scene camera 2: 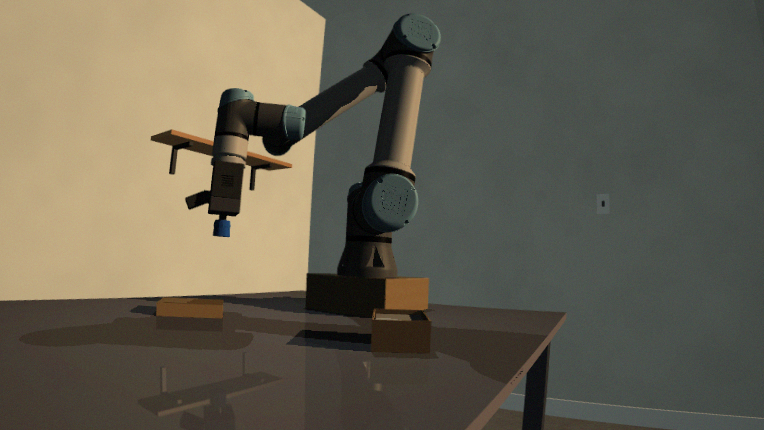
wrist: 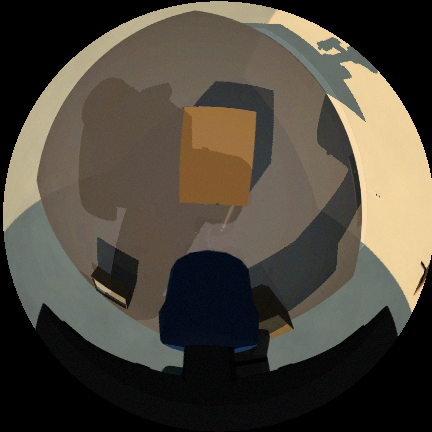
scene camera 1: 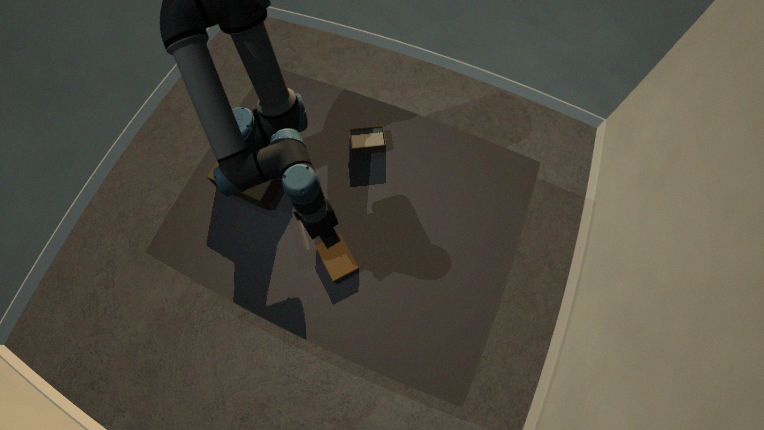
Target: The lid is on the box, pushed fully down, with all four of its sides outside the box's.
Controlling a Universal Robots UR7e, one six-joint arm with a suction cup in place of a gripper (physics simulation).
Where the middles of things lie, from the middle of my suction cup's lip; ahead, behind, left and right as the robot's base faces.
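My suction cup is 17 cm above the lid (scene camera 2: 173, 307), and it's 4 cm short of the lid and 4 cm to the left of it. There's a box (scene camera 2: 393, 330) as well, and counting from my suction cup that one is 40 cm to the left, 16 cm below and 2 cm behind.
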